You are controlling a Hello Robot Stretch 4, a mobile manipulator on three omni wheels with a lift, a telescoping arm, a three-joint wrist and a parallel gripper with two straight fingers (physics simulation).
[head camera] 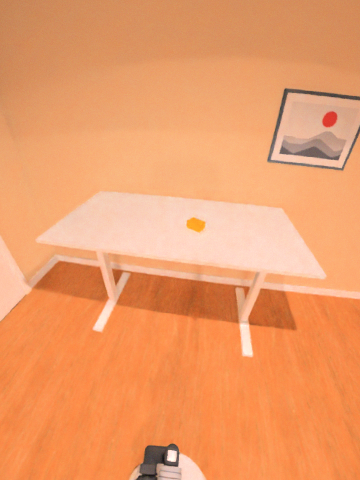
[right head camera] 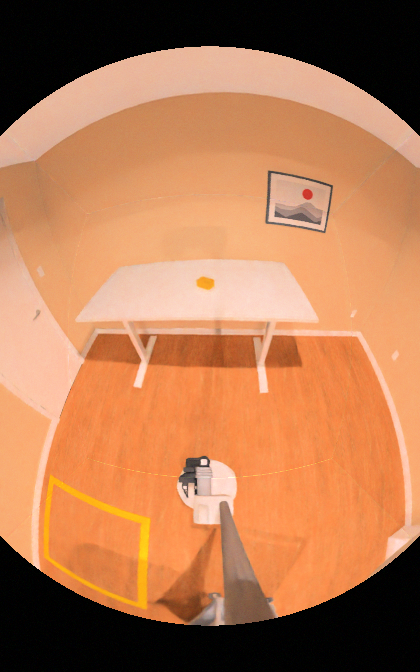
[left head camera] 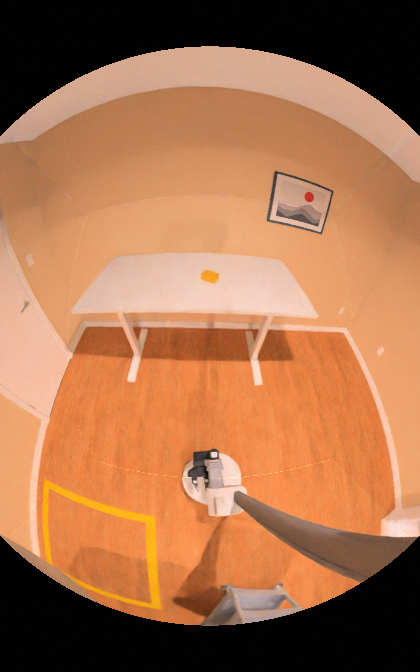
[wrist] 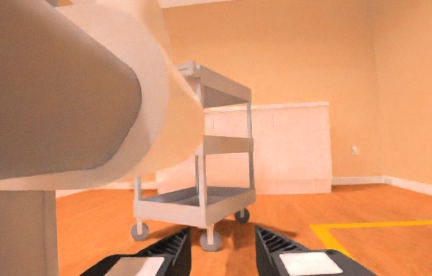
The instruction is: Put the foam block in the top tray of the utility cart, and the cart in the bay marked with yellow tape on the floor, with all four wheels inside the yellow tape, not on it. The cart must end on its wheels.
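Note:
The orange-yellow foam block [head camera: 196, 224] [left head camera: 210, 276] [right head camera: 205, 283] lies on the white table, right of its middle in the head view. The grey three-tier utility cart [wrist: 227, 145] [left head camera: 260, 598] stands upright on its wheels; part of it shows at the bottom edge of the left head view. The yellow tape bay [left head camera: 151, 555] [right head camera: 144, 560] [wrist: 327, 237] is on the floor at the lower left of both side head views, with the cart outside it. My gripper [wrist: 223, 246] is open and empty, its two fingers apart at the bottom of the wrist view, far from the block and the cart.
The white table [head camera: 125, 225] [left head camera: 150, 290] stands against the wall on two T-shaped legs. A framed picture [head camera: 315, 130] hangs at the right. A door [left head camera: 20, 340] is at the left. A white cabinet [wrist: 295, 150] stands behind the cart. The robot's mast [right head camera: 237, 560] hides part of the cart.

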